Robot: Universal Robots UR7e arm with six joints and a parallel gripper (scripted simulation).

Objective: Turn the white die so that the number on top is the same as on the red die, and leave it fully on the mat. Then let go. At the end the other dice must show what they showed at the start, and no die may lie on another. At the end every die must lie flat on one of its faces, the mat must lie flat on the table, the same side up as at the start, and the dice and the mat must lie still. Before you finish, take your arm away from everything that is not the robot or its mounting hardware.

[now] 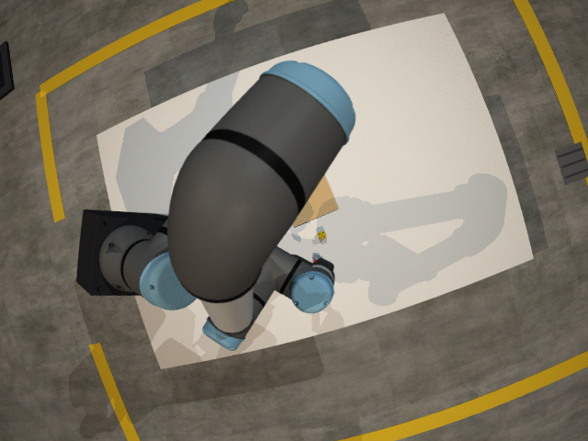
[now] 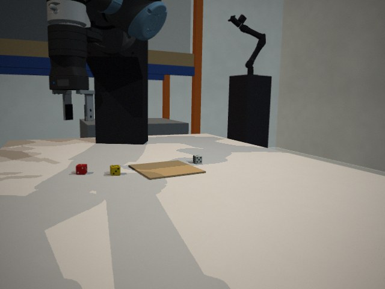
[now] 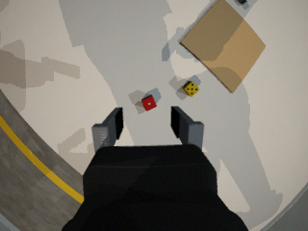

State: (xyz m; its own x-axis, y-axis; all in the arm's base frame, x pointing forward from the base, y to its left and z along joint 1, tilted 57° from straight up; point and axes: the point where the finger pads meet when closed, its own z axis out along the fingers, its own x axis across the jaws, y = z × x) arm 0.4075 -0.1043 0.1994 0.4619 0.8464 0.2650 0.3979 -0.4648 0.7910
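Right now my hand is 1 cm short of the red die and 13 cm above it. From my hand the other things lie so: yellow die: 5 cm ahead, 7 cm to the left, 13 cm below; then tan mat: 5 cm ahead, 19 cm to the left, 13 cm below; then white die: 1 cm ahead, 30 cm to the left, 13 cm below.
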